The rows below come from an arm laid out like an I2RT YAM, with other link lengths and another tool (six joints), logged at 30 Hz.
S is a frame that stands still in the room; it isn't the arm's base.
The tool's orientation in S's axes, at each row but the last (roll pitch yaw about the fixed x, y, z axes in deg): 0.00 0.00 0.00; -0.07 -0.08 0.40; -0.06 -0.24 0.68; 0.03 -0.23 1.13; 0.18 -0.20 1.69; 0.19 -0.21 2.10; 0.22 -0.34 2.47; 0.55 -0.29 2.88; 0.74 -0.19 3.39; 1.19 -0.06 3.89
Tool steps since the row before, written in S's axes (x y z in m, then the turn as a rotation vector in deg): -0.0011 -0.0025 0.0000 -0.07 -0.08 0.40; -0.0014 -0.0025 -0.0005 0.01 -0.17 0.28; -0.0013 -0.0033 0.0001 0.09 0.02 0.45; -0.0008 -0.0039 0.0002 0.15 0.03 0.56; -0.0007 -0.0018 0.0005 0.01 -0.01 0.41; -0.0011 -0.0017 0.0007 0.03 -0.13 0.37; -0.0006 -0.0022 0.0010 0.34 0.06 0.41; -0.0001 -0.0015 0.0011 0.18 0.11 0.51; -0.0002 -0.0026 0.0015 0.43 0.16 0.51; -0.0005 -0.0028 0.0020 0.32 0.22 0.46
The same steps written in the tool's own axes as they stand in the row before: -0.0011 -0.0025 0.0000 -0.07 -0.08 0.40; -0.0014 -0.0025 -0.0005 0.01 -0.17 0.28; -0.0013 -0.0033 0.0001 0.09 0.02 0.45; -0.0009 -0.0039 0.0002 0.15 0.03 0.56; -0.0008 -0.0018 0.0005 0.01 -0.01 0.41; -0.0012 -0.0017 0.0007 0.03 -0.13 0.37; -0.0007 -0.0022 0.0010 0.34 0.05 0.41; -0.0002 -0.0015 0.0011 0.19 0.11 0.51; -0.0003 -0.0026 0.0015 0.44 0.14 0.51; -0.0007 -0.0027 0.0021 0.33 0.21 0.46
